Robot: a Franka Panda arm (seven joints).
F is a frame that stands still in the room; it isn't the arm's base.
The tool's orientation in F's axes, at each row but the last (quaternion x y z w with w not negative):
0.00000 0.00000 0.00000 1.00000
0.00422 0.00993 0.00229 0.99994
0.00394 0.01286 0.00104 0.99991
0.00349 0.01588 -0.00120 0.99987
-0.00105 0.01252 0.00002 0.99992
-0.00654 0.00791 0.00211 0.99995
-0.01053 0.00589 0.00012 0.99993
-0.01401 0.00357 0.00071 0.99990
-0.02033 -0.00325 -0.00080 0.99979
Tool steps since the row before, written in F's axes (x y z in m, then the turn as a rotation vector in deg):
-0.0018 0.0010 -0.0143 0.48 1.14 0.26
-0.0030 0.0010 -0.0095 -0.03 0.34 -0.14
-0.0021 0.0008 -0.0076 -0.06 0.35 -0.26
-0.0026 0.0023 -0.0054 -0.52 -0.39 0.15
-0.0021 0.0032 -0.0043 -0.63 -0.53 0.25
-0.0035 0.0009 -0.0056 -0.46 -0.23 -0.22
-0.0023 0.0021 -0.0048 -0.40 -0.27 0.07
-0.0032 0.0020 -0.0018 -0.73 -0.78 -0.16
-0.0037 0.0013 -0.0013 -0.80 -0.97 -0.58
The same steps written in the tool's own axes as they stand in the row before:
-0.0018 0.0010 -0.0143 0.48 1.14 0.26
-0.0028 0.0009 -0.0096 -0.03 0.34 -0.14
-0.0019 0.0007 -0.0077 -0.05 0.35 -0.26
-0.0024 0.0023 -0.0055 -0.52 -0.39 0.14
-0.0020 0.0032 -0.0043 -0.64 -0.53 0.23
-0.0034 0.0010 -0.0056 -0.46 -0.23 -0.23
-0.0022 0.0022 -0.0048 -0.40 -0.27 0.06
-0.0032 0.0021 -0.0018 -0.73 -0.77 -0.19
-0.0037 0.0013 -0.0012 -0.80 -0.95 -0.61

